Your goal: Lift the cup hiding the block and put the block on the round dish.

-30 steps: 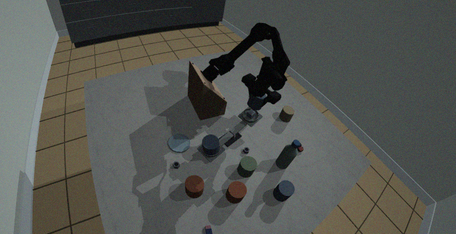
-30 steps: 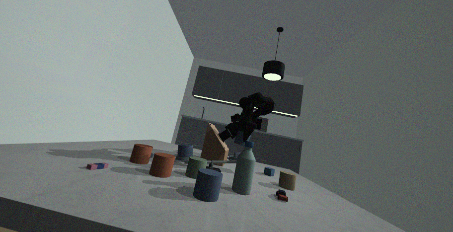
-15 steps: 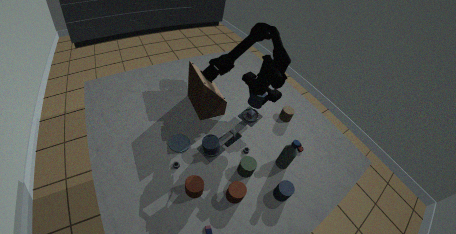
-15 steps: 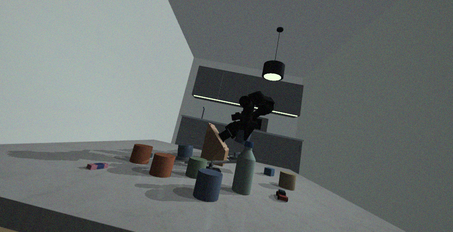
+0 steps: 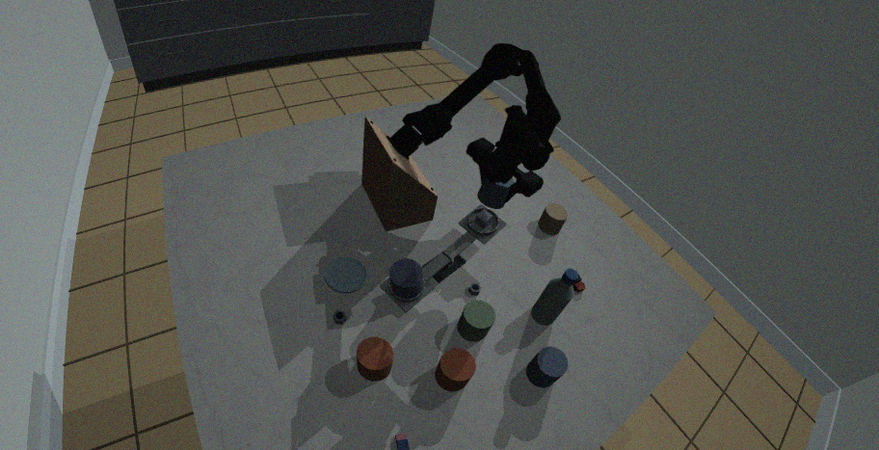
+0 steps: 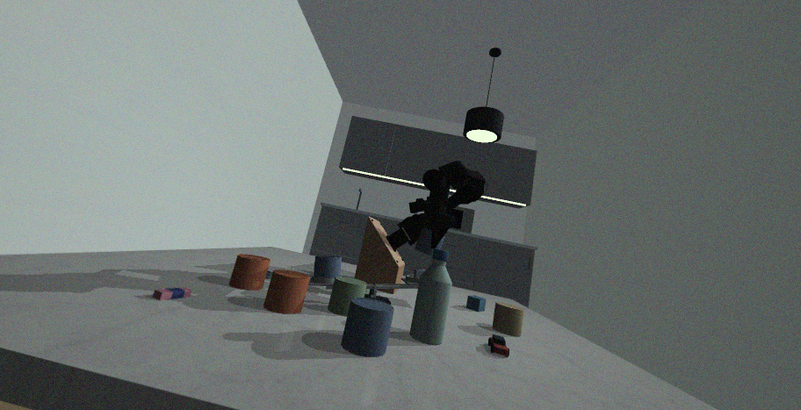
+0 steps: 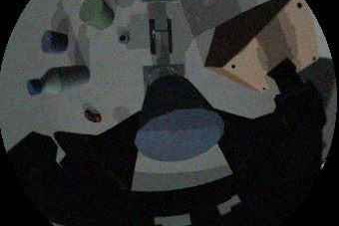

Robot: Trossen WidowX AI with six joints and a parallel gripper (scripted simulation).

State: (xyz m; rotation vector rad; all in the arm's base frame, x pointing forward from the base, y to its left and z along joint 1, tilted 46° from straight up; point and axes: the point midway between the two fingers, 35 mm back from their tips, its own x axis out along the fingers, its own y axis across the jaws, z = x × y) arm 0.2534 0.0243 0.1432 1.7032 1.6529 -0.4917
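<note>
My gripper tip is now 1 cm to the left of the grey-blue block and 8 cm above it. Round my gripper tip: small balance (3 cm ahead, 13 cm to the right, 15 cm below); green bottle (27 cm ahead, 6 cm below); tan cylinder (5 cm ahead, 22 cm to the left, 13 cm below).
</note>
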